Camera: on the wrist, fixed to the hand. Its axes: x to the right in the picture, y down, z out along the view.
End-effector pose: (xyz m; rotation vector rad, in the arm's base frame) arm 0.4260 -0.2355 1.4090 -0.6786 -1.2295 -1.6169
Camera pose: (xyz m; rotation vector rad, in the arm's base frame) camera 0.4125 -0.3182 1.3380 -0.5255 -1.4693 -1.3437
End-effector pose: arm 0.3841 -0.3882 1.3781 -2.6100 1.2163 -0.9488
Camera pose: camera 0.3386 -0.3283 1.4581 -2.3423 0.9883 -0.9819
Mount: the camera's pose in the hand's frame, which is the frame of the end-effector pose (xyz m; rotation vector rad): -0.0259 -0.0381 -0.0997 0.3251 -0.0463 0.0268
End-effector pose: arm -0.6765 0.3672 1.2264 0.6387 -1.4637 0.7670
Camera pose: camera -0.5835 0.4199 1.2009 0.8887 -1.4031 1.0285
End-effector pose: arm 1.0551 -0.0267 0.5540 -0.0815 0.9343 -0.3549
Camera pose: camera 0.9514 -0.0455 0.5230 0.2194 0.8211 -0.4738
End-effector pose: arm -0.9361 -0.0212 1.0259 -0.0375 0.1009 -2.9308
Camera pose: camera -0.9219 0.0279 0.9287 -0.0530 -0.3781 -2.8780
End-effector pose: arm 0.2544 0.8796 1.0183 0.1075 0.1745 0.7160
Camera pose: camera 0.2402 0.8377 0.9178 0.4370 0.2446 0.7068
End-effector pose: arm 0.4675 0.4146 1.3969 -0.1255 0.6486 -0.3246
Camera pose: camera 0.3774 0.3860 1.3410 0.1858 0.5437 -0.3959
